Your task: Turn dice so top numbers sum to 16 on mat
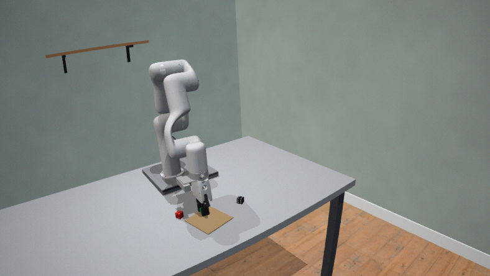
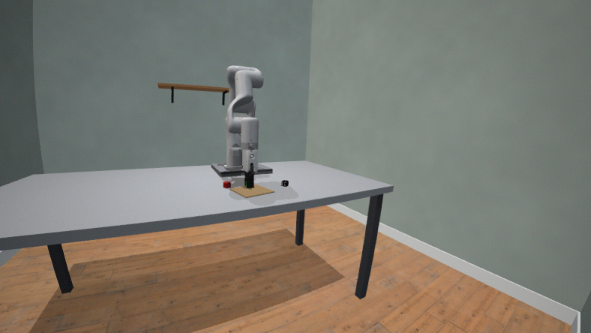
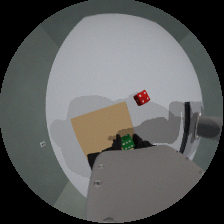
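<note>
Right now my hand is 10 mm above the green die. From my hand the other things lie so: black die: 170 mm to the left, 20 mm ahead, 10 mm below; then tan mat: 50 mm ahead, 20 mm below; then red die: 90 mm to the right, 40 mm behind, 10 mm below.
</note>
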